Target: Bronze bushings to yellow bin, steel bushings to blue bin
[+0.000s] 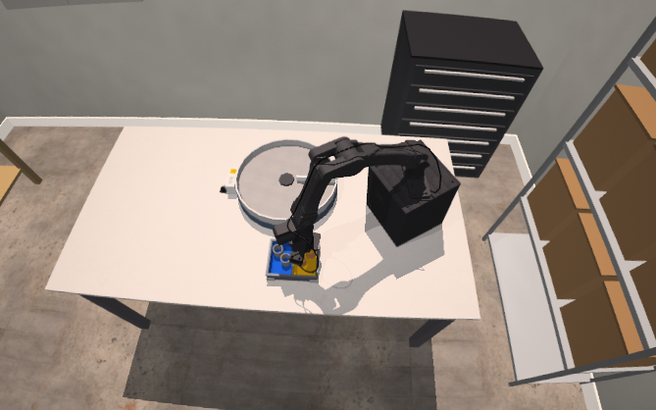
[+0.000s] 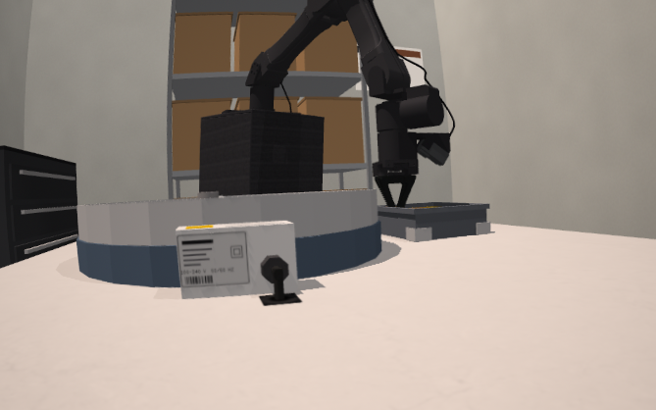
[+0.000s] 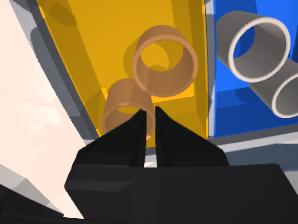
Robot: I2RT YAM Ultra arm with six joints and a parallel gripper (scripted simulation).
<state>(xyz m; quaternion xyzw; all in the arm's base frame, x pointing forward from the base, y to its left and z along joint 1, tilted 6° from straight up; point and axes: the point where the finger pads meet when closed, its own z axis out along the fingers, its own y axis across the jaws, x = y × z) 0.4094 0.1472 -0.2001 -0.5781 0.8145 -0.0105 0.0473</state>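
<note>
Right now the yellow bin is 40 mm to the left of my hand and 20 mm below it. Also, from my hand: blue bin: 90 mm ahead, 30 mm to the left, 20 mm below; round grey turntable: 320 mm to the right, 60 mm ahead, 10 mm above.
</note>
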